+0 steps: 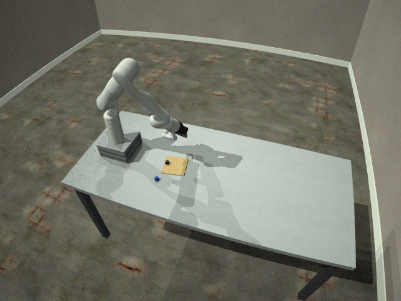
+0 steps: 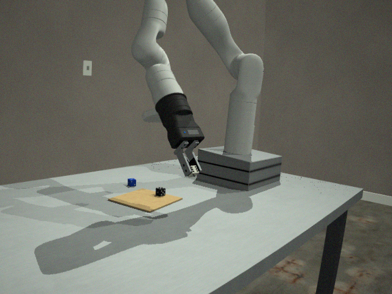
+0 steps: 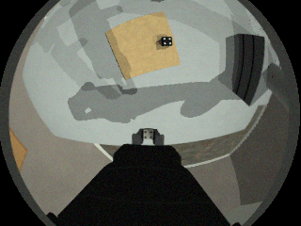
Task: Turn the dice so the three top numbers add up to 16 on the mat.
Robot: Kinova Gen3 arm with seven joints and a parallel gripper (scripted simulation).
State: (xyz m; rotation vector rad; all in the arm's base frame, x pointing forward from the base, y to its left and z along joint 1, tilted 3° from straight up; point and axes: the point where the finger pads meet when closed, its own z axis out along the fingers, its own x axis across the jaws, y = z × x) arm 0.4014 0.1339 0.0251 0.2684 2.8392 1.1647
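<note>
Now: the tan mat 16 cm to the right of my hand, 12 cm below it and 1 cm behind it. Round my hand: white die (1 cm to the left, 1 cm below); blue die (29 cm to the right, 11 cm below, 7 cm behind); black die (15 cm to the right, 10 cm below, 6 cm behind).
</note>
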